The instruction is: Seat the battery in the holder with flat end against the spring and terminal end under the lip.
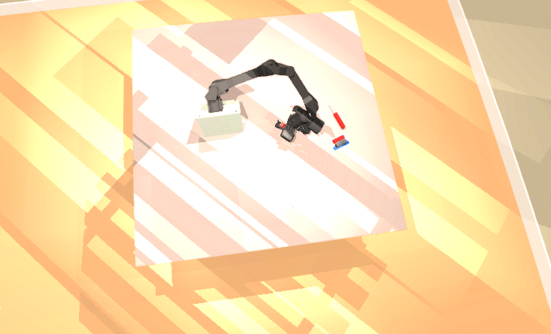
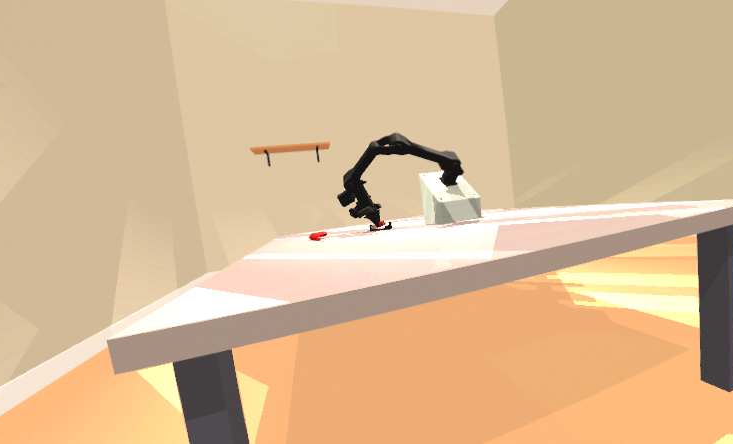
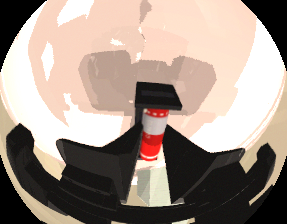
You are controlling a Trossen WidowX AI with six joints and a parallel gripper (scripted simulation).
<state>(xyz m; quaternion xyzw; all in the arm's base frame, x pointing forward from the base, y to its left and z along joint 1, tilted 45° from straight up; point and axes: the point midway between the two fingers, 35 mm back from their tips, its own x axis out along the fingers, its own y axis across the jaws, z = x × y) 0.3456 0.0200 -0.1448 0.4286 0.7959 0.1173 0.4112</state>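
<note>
My gripper tip is 10 mm below the battery. Round my gripper tip: red screwdriver (280 mm ahead, 30 mm to the left).
</note>
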